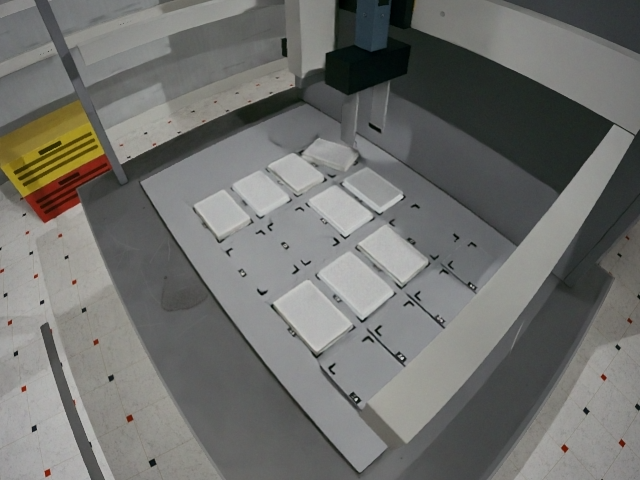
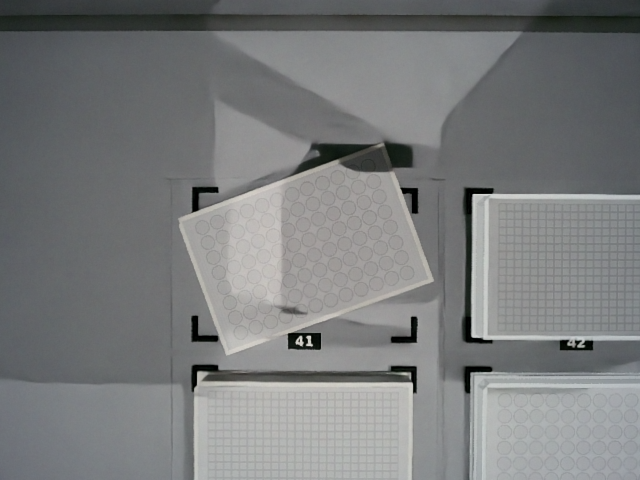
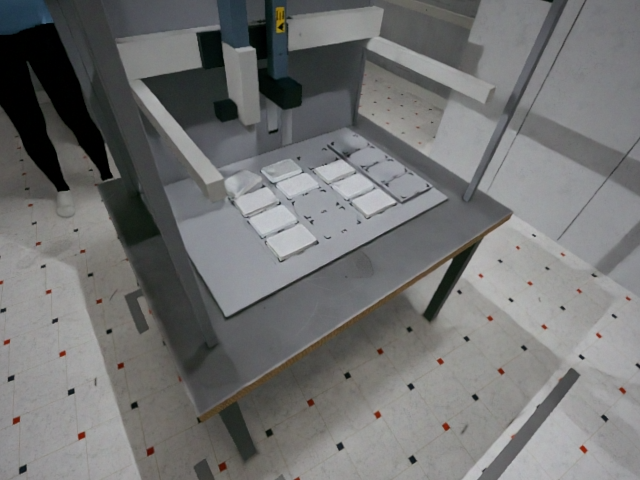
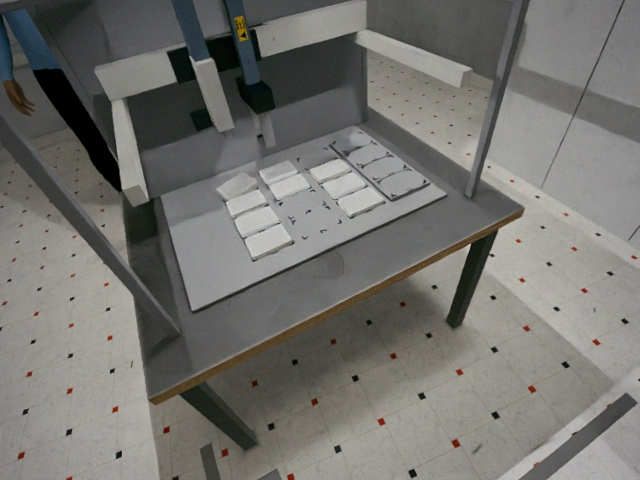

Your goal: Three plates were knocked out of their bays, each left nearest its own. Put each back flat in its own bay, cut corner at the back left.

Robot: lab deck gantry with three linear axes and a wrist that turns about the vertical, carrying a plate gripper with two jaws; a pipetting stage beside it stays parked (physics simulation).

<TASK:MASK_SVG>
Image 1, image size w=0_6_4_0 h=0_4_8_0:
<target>gripper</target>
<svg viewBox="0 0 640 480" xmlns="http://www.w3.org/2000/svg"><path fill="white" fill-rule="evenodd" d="M411 45L388 37L387 47L370 52L352 45L325 53L325 84L343 93L341 140L353 148L356 146L359 91L374 86L369 127L380 134L384 132L390 80L407 74Z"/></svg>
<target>white round-well plate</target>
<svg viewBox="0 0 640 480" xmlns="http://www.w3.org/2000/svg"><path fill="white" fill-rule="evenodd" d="M347 251L320 270L317 276L363 320L394 294L394 290L351 251Z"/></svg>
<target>white round-well plate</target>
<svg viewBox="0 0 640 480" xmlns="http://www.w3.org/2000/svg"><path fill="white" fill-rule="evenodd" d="M257 171L232 184L232 189L261 217L285 204L290 198L262 171Z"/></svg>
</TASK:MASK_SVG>
